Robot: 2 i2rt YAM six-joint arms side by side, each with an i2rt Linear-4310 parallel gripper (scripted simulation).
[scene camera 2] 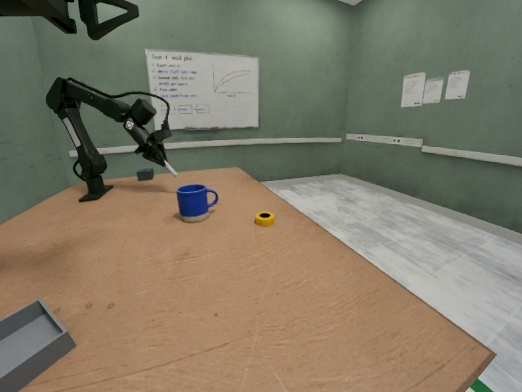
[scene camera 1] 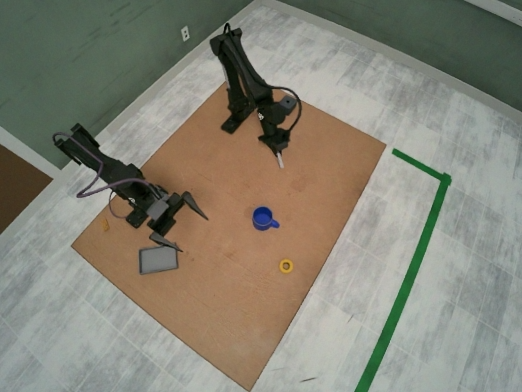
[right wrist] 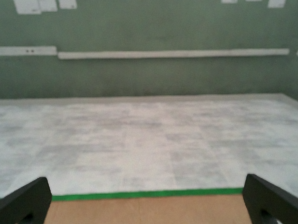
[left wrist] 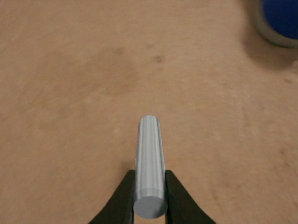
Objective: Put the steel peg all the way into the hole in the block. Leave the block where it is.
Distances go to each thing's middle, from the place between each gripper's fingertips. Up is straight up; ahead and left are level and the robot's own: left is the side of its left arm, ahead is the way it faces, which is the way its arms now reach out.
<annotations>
The steel peg (left wrist: 150,191) lies 20 mm ahead of my left hand (scene camera 2: 166,165), 10 mm to the right of it and 20 mm below it. From my left hand the other things lie so: blue mug (scene camera 2: 193,206) (110 mm ahead, 240 mm to the right, 80 mm below); grey tray (scene camera 1: 154,259) (120 mm behind, 610 mm to the right, 110 mm below).
My right hand (scene camera 1: 195,235) is 50 mm short of the blue mug, 230 mm to the right of it and 370 mm above it. The rest, counted from my right hand: steel peg 40 mm behind, 460 mm to the left, 310 mm below; then grey tray 180 mm behind, 140 mm to the right, 400 mm below.
</annotations>
